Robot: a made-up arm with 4 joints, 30 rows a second.
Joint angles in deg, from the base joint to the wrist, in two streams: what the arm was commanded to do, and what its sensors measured. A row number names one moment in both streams.
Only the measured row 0 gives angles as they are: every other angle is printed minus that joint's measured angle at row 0.
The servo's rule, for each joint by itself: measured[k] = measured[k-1] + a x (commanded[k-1-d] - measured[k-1]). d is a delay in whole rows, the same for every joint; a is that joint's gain. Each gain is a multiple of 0.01, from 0.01 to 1. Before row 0 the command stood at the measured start. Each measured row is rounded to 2 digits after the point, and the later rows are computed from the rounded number. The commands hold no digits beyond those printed.
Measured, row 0:
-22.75, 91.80, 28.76, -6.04
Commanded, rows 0 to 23:
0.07, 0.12, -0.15, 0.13
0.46, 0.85, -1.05, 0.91
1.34, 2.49, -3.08, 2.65
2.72, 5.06, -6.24, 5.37
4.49, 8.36, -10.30, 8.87
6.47, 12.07, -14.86, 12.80
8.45, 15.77, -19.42, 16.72
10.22, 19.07, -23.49, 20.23
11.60, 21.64, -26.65, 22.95
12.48, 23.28, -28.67, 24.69
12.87, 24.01, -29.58, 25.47
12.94, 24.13, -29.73, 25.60
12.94, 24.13, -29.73, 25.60
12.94, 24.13, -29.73, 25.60
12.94, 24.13, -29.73, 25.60
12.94, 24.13, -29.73, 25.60
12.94, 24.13, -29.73, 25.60
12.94, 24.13, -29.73, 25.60
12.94, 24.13, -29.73, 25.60
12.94, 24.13, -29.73, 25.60
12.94, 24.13, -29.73, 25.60
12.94, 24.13, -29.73, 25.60
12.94, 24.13, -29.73, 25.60
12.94, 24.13, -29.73, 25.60
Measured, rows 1 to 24:
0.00, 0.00, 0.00, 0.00
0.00, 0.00, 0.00, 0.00
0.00, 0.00, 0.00, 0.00
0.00, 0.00, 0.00, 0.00
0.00, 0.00, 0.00, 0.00
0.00, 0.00, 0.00, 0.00
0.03, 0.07, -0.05, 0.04
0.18, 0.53, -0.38, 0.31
0.60, 1.69, -1.27, 1.04
1.36, 3.68, -2.91, 2.38
2.49, 6.44, -5.35, 4.39
3.92, 9.76, -8.49, 7.00
5.55, 13.31, -12.10, 10.01
7.23, 16.71, -15.86, 13.18
8.80, 19.62, -19.42, 16.21
10.12, 21.78, -22.47, 18.84
11.11, 23.10, -24.82, 20.90
11.77, 23.71, -26.44, 22.36
12.19, 23.96, -27.53, 23.36
12.46, 24.06, -28.26, 24.05
12.63, 24.10, -28.75, 24.53
12.74, 24.12, -29.07, 24.86
12.81, 24.13, -29.29, 25.09
12.86, 24.13, -29.44, 25.25
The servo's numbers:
d 6
a 0.36 0.59 0.33 0.31

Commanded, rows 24 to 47:
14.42, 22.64, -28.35, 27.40
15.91, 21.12, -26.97, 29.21
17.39, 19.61, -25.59, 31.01
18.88, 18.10, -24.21, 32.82
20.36, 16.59, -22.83, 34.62
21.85, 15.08, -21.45, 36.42
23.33, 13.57, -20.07, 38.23
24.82, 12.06, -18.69, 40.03
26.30, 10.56, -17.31, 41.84
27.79, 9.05, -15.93, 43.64
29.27, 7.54, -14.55, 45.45
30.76, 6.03, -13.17, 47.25
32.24, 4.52, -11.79, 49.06
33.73, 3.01, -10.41, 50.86
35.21, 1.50, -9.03, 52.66
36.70, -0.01, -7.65, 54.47
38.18, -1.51, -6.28, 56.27
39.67, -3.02, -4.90, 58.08
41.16, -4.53, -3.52, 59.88
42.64, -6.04, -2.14, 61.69
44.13, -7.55, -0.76, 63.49
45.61, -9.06, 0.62, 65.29
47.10, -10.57, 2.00, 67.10
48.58, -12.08, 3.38, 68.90
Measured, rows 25 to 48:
12.89, 24.13, -29.54, 25.36
12.91, 24.13, -29.60, 25.43
12.92, 24.13, -29.64, 25.48
12.93, 24.13, -29.67, 25.52
12.93, 24.13, -29.69, 25.54
12.93, 24.13, -29.70, 25.56
13.47, 23.25, -29.25, 26.13
14.35, 21.99, -28.50, 27.08
15.44, 20.59, -27.54, 28.30
16.68, 19.12, -26.44, 29.70
18.00, 17.63, -25.25, 31.23
19.39, 16.13, -24.00, 32.84
20.81, 14.62, -22.70, 34.51
22.25, 13.11, -21.38, 36.22
23.71, 11.61, -20.04, 37.96
25.18, 10.10, -18.68, 39.72
26.65, 8.59, -17.32, 41.50
28.13, 7.08, -15.95, 43.28
29.61, 5.57, -14.58, 45.07
31.09, 4.06, -13.20, 46.86
32.57, 2.55, -11.82, 48.66
34.06, 1.04, -10.44, 50.46
35.54, -0.46, -9.07, 52.26
37.03, -1.97, -7.69, 54.06

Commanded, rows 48 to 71:
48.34, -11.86, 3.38, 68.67
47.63, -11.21, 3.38, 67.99
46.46, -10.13, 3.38, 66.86
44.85, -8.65, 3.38, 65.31
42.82, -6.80, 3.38, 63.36
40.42, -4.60, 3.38, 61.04
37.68, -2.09, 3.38, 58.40
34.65, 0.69, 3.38, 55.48
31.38, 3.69, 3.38, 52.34
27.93, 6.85, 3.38, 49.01
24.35, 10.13, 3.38, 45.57
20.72, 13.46, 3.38, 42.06
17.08, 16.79, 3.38, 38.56
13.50, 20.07, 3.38, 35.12
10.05, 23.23, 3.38, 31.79
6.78, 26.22, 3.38, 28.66
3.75, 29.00, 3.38, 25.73
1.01, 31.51, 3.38, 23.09
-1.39, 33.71, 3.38, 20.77
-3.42, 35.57, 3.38, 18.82
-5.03, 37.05, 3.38, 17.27
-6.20, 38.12, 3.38, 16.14
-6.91, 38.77, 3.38, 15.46
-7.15, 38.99, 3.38, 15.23
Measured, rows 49 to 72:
38.52, -3.48, -6.31, 55.86
40.00, -4.99, -4.93, 57.67
41.49, -6.50, -3.55, 59.47
42.97, -8.01, -2.17, 61.27
44.46, -9.52, -0.79, 63.08
45.94, -11.03, 0.59, 64.88
46.80, -11.52, 1.51, 66.05
47.10, -11.34, 2.13, 66.65
46.87, -10.63, 2.54, 66.72
46.14, -9.46, 2.82, 66.28
44.94, -7.89, 3.00, 65.37
43.31, -5.95, 3.13, 64.03
41.28, -3.67, 3.21, 62.28
38.89, -1.10, 3.27, 60.17
36.19, 1.73, 3.31, 57.74
33.22, 4.75, 3.33, 55.03
30.03, 7.92, 3.35, 52.10
26.68, 11.19, 3.36, 48.99
23.22, 14.49, 3.37, 45.76
19.72, 17.78, 3.37, 42.46
16.24, 21.00, 3.37, 39.15
12.83, 24.08, 3.37, 35.90
9.56, 26.98, 3.37, 32.75
6.48, 29.65, 3.37, 29.76

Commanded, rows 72 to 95:
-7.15, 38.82, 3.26, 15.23
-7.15, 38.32, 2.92, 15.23
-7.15, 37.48, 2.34, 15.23
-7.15, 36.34, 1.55, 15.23
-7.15, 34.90, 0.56, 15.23
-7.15, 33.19, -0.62, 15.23
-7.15, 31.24, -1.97, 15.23
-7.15, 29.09, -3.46, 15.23
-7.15, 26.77, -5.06, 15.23
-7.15, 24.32, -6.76, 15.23
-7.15, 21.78, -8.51, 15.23
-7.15, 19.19, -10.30, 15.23
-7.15, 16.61, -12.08, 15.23
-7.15, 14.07, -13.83, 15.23
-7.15, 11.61, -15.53, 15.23
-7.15, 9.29, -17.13, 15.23
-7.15, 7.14, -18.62, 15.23
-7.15, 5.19, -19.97, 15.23
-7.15, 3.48, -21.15, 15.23
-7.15, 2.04, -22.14, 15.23
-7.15, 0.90, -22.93, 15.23
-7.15, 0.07, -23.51, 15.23
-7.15, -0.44, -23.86, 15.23
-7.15, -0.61, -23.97, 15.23
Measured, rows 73 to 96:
3.65, 32.05, 3.37, 26.97
1.10, 34.13, 3.37, 24.44
-1.11, 35.85, 3.37, 22.22
-2.94, 37.19, 3.37, 20.34
-4.37, 38.12, 3.37, 18.83
-5.37, 38.63, 3.37, 17.71
-6.01, 38.74, 3.33, 16.94
-6.42, 38.49, 3.19, 16.41
-6.68, 37.89, 2.91, 16.04
-6.85, 36.98, 2.46, 15.79
-6.96, 35.75, 1.83, 15.62
-7.03, 34.24, 1.02, 15.50
-7.07, 32.47, 0.03, 15.42
-7.10, 30.48, -1.12, 15.36
-7.12, 28.29, -2.42, 15.32
-7.13, 25.95, -3.85, 15.29
-7.14, 23.49, -5.39, 15.27
-7.14, 20.95, -7.01, 15.26
-7.14, 18.39, -8.68, 15.25
-7.14, 15.84, -10.38, 15.24
-7.14, 13.34, -12.08, 15.24
-7.14, 10.95, -13.75, 15.24
-7.14, 8.70, -15.36, 15.24
-7.14, 6.63, -16.88, 15.24

